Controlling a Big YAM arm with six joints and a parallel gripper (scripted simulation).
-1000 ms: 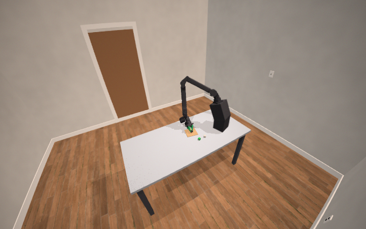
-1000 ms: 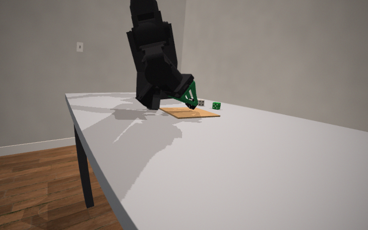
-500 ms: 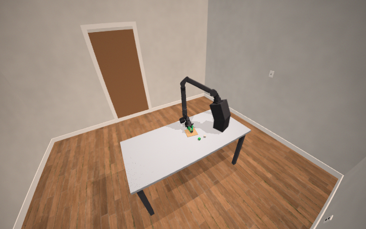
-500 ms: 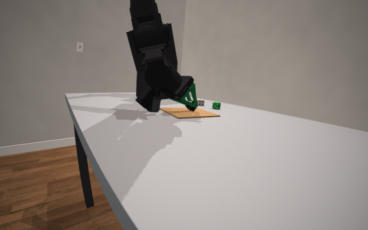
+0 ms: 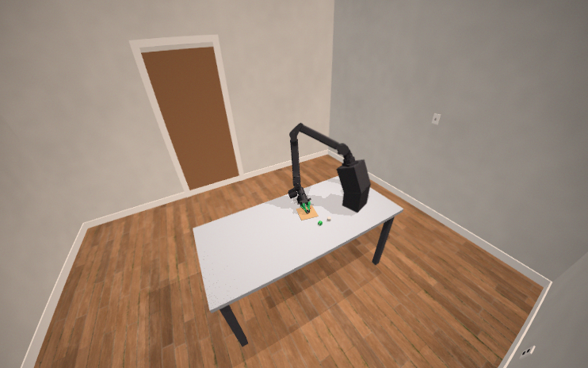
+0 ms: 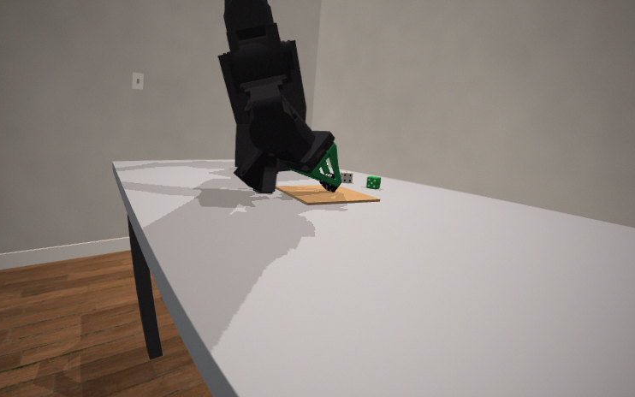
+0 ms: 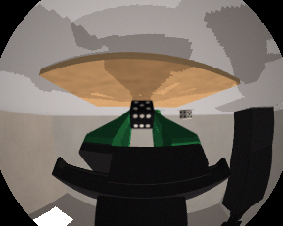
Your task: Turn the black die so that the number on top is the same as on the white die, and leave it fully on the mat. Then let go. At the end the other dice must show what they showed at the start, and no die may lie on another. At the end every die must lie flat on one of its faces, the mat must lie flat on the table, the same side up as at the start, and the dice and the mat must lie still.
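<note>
The black die lies right at my hand. Round my hand: tan mat: 2 cm below, 1 cm to the right; green die: 14 cm to the left, 4 cm behind, 1 cm below; white die: 13 cm to the left, 12 cm behind, 1 cm below.
</note>
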